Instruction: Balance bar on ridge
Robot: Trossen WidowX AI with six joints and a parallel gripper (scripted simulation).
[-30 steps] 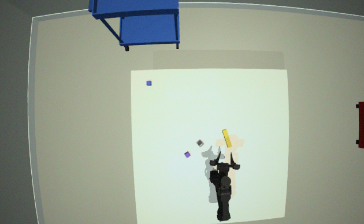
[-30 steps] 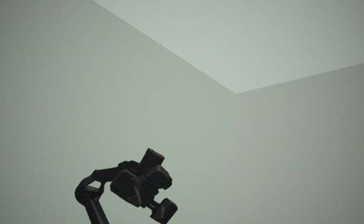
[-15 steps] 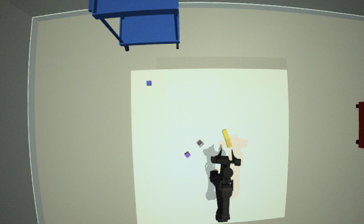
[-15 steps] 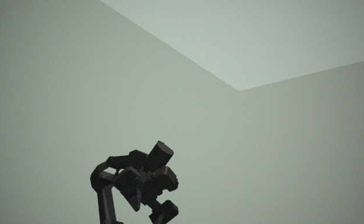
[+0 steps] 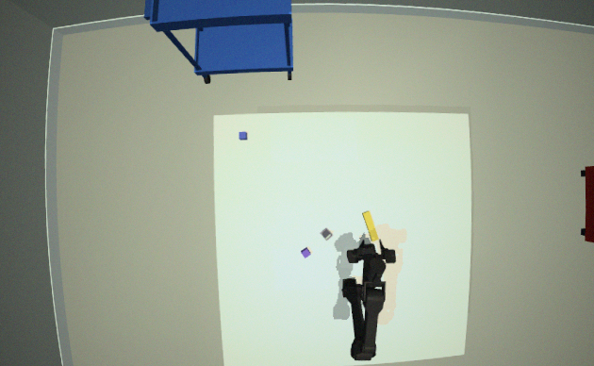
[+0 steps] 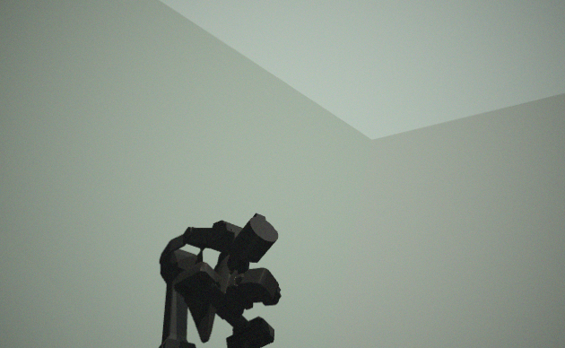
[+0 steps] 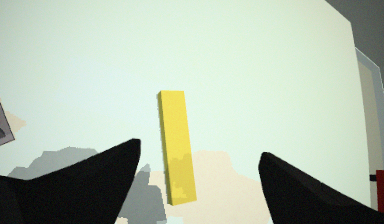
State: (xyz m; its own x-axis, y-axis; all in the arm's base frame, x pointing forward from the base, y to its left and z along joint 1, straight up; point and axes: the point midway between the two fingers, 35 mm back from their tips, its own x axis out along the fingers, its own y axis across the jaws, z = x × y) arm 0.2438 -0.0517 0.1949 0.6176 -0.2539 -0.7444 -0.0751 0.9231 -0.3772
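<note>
Right now the yellow bar is 16 cm below my gripper tip, 4 cm to the right of it and 3 cm ahead of it. Also, from my gripper tip: purple block 27 cm to the left, 15 cm below, 9 cm behind; blue cube 56 cm to the left, 47 cm ahead, 15 cm below.
</note>
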